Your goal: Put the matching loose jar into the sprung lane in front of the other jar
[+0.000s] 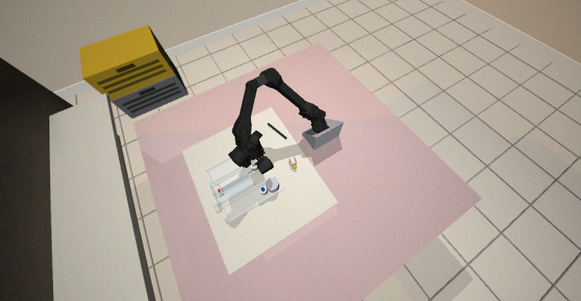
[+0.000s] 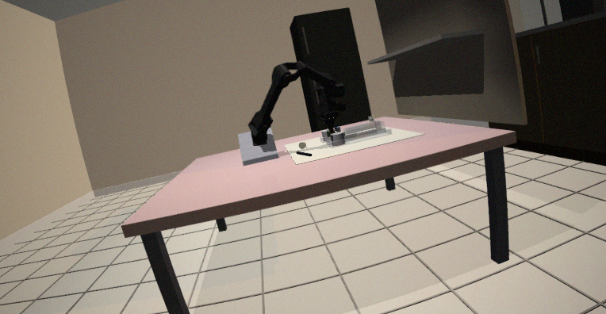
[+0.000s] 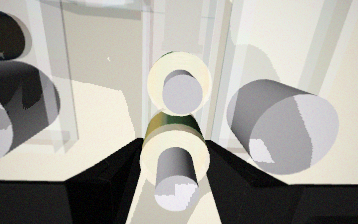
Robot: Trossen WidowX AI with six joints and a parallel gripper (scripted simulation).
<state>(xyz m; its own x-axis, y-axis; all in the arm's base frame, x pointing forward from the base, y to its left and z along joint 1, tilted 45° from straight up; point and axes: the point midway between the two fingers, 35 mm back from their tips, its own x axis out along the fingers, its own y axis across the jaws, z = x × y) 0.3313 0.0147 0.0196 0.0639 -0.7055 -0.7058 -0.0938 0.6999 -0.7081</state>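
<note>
Right now the clear lane rack is 140 mm ahead of my gripper tip, 40 mm to the left of it and 30 mm below it. The rest, counted from my gripper tip: black stick: 150 mm behind, 140 mm to the right, 50 mm below.
</note>
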